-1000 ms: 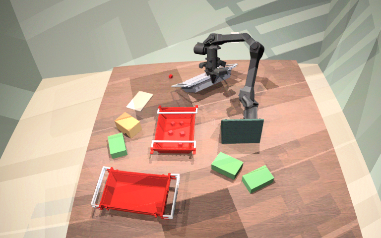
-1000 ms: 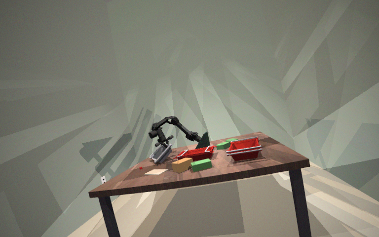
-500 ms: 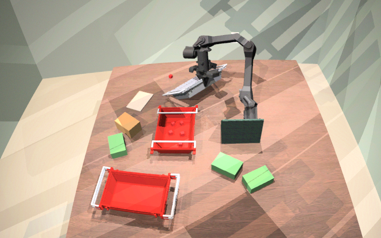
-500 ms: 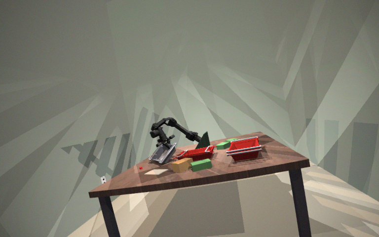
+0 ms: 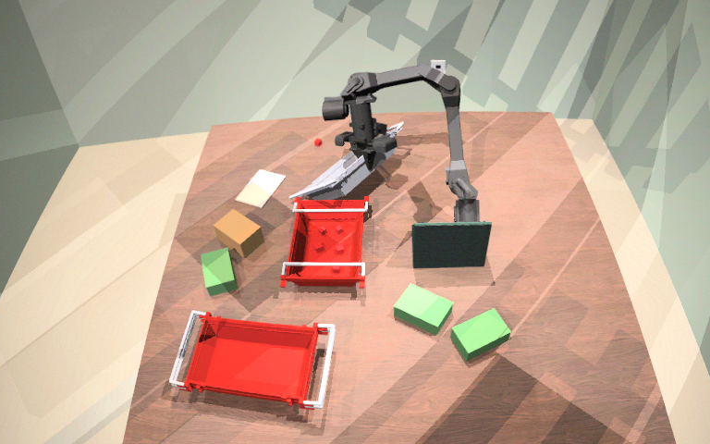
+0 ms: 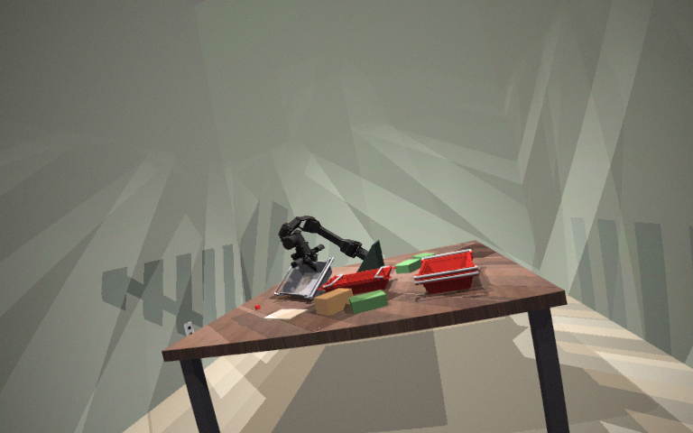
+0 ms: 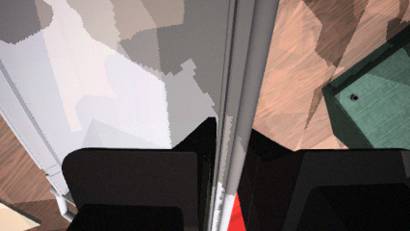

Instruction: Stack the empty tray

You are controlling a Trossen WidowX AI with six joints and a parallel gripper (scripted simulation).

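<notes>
Right now my gripper tip is 7 cm short of the grey tray, 5 cm to the left of it and 2 cm above it. Also, from my gripper tip: white sheet: 34 cm ahead, 10 cm below, 2 cm to the right; then red cube: 24 cm to the right, 20 cm ahead, 9 cm below; then tan box: 35 cm ahead, 20 cm to the left, 7 cm below.
</notes>
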